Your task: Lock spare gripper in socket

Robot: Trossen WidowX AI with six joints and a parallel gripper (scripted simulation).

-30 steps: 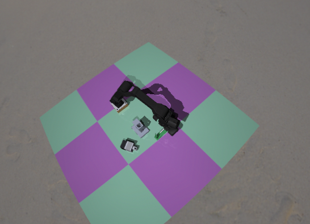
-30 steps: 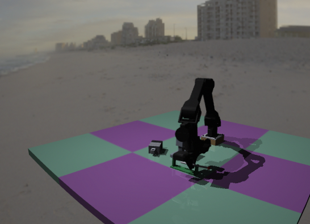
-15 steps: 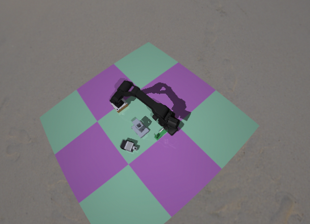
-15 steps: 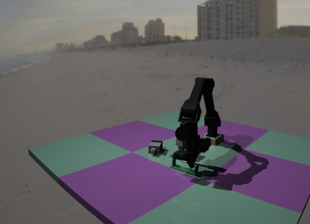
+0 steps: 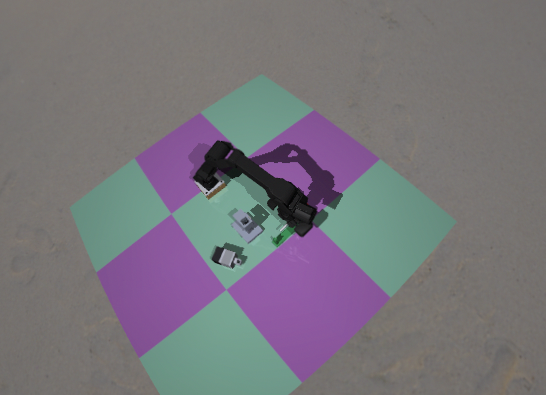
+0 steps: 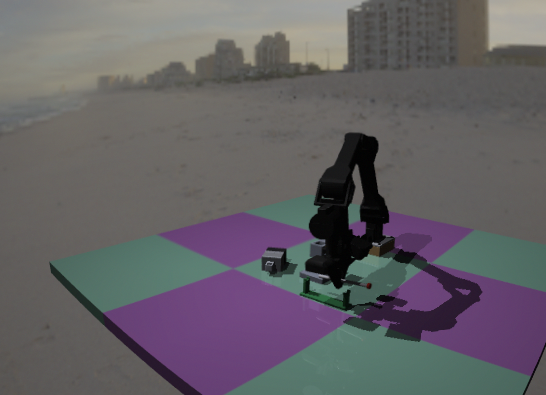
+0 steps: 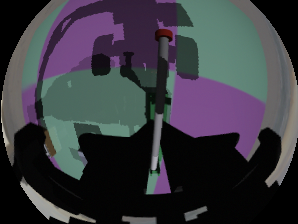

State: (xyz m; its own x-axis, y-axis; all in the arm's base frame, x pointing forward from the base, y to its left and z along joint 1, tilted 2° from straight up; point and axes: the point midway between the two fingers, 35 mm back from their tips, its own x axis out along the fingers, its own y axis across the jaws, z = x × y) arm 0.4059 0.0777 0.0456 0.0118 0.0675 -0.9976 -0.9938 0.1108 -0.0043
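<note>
Now: gripper tip 4 cm to the left of the green cradle and 2 cm above it. The rest, counted from my gripper tip: spare gripper (10 cm behind, 27 cm to the right, 2 cm below); then grey mount (13 cm behind, 12 cm to the right, 1 cm above).
</note>
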